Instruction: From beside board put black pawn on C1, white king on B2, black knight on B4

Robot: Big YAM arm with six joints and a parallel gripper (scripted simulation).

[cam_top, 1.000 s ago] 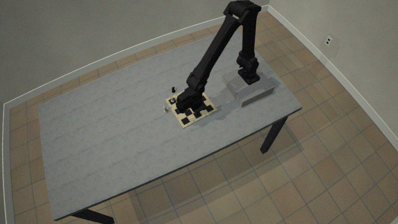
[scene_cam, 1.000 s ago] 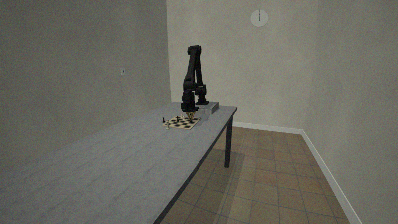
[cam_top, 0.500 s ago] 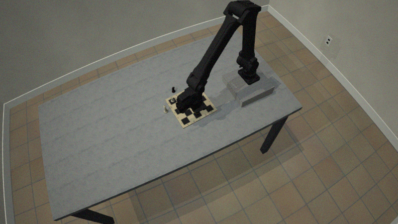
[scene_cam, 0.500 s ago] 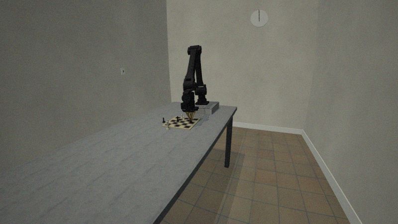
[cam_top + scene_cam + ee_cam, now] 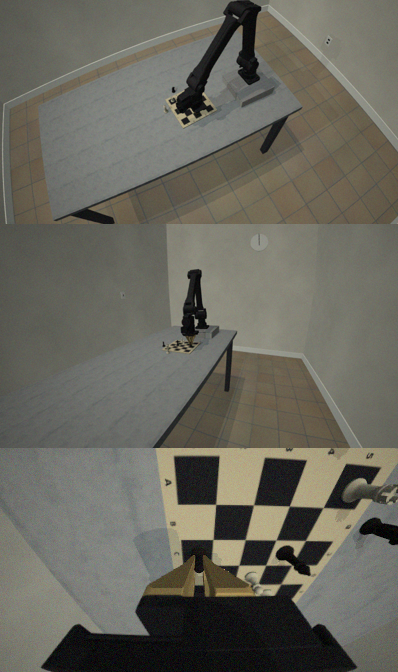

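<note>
The black pawn lies right at my hand. Round my hand: chessboard (70 mm to the right, 30 mm below); then white king (140 mm ahead, 110 mm to the right); then black chess piece (110 mm to the right).
</note>
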